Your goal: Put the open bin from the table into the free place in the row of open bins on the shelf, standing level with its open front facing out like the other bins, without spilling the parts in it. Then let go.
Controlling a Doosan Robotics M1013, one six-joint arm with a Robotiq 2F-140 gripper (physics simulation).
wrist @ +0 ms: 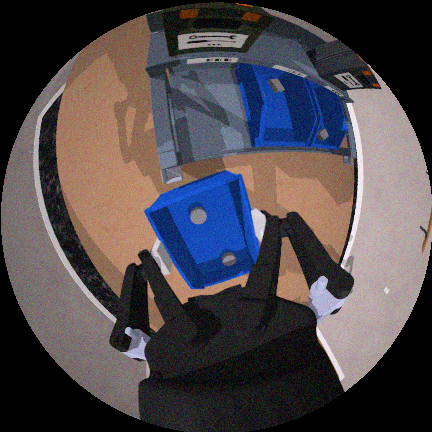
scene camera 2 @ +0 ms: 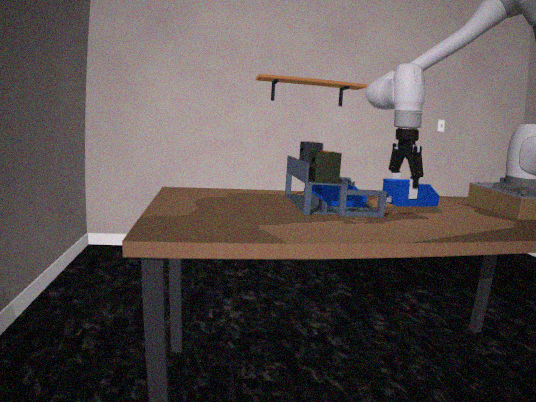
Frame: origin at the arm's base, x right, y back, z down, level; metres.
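Seen in the pictures: gripper, fingertip midpoint: [wrist: 206, 222]; arm's base, origin of the base link: [scene camera 2: 522, 189].
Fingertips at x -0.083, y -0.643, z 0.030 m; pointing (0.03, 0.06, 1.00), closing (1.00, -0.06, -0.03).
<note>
Pixels of each thing's middle, then the offset from my fingertips to it. "pt": a spot on its surface instead. Level surfaces: height alone.
- blue open bin, surface spot: [wrist: 185, 240] pt dy +0.033, dx -0.041, dz +0.025 m
- blue-grey shelf, surface spot: [wrist: 161, 115] pt dy -0.148, dx -0.018, dz -0.015 m
- olive-green case, body centre: [scene camera 2: 324, 165] dy -0.273, dx +0.057, dz -0.081 m
- dark grey case, body centre: [scene camera 2: 310, 157] dy -0.253, dx +0.287, dz -0.092 m
- shelf corner post, surface spot: [wrist: 171, 174] pt dy -0.073, dx -0.028, dz +0.015 m
- wooden table, its level: dz +0.070 m
The blue open bin [scene camera 2: 400, 192] [wrist: 185, 240] holds two round grey parts. My gripper [scene camera 2: 405, 185] [wrist: 206, 222] is shut on it, its white fingertip pads on the bin's two side walls. The bin looks close to level, low over the table, its taller end toward the shelf and its lower end away. In the wrist view it is turned a little relative to the shelf. The blue-grey shelf [scene camera 2: 344, 200] [wrist: 161, 115] stands beyond the bin. Two blue bins [wrist: 285, 117] [wrist: 327, 117], each with a grey part showing, stand at the right of its row; the free place is left of them.
An olive-green case [scene camera 2: 327, 167] [wrist: 215, 47] and a dark grey case [scene camera 2: 311, 146] [wrist: 360, 67] stand on top of the shelf. A shelf corner post [wrist: 171, 174] is close to the held bin's far left corner. The robot's base stands at the right of the wooden table [scene camera 2: 210, 235].
</note>
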